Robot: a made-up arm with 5 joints. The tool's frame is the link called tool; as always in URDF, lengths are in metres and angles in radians.
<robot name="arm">
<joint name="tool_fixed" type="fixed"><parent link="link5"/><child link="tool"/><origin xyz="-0.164 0.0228 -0.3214" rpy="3.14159 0 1.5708"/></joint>
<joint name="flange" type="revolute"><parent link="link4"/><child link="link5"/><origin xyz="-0.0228 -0.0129 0.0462" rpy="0 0 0"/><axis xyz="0 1 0"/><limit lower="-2.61" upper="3.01"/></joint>
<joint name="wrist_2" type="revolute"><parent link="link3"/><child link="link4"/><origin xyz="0.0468 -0.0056 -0.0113" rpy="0 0 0"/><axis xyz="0 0 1"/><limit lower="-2.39" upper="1.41"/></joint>
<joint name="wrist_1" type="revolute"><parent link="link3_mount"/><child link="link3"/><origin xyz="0.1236 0.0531 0.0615" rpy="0 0 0"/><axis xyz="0.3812 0.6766 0.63"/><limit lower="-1.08" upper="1.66"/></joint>
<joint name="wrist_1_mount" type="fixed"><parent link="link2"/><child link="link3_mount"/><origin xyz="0.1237 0.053 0.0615" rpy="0 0 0"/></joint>
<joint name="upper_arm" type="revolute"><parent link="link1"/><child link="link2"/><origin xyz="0.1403 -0.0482 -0.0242" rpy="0 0 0"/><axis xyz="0 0 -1"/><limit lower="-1.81" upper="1.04"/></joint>
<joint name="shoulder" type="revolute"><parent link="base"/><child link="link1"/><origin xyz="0.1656 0.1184 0.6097" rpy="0 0 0"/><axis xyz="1 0 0"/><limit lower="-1.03" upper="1.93"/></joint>
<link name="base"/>
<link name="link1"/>
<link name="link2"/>
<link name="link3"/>
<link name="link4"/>
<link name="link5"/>
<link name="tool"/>
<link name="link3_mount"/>
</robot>
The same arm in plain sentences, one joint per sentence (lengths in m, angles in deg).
The arm has five revolute joints in a row. What follows holds with every joint at zero, and every direction is one of the base frame's.
Joint 1 lies 0.1656 m along +x and 0.1184 m along +y and 0.6097 m along +z from the base frame's origin and rotates about +x, from -59.01 to 110.58 deg.
Joint 2 lies 0.1403 m along +x and 0.0482 m along -y and 0.0242 m along -z from joint 1 and rotates about -z, from -103.71 to 59.59 deg.
Joint 3 lies 0.2473 m along +x and 0.1061 m along +y and 0.123 m along +z from joint 2 and rotates about the direction (0.3812, 0.6766, 0.63), from -61.88 to 95.11 deg.
Joint 4 lies 0.0468 m along +x and 0.0056 m along -y and 0.0113 m along -z from joint 3 and rotates about +z, from -136.94 to 80.79 deg.
Joint 5 lies 0.0228 m along -x and 0.0129 m along -y and 0.0462 m along +z from joint 4 and rotates about +y, from -149.54 to 172.46 deg.
The tool frame, which is the frame that the pose is given for, lies 0.164 m along -x and 0.0228 m along +y and 0.3214 m along -z from joint 5; its axes are the base frame's turned by roll 180, pitch 0 and yaw 90 deg (as in URDF: about the fixed x, then y, then z).

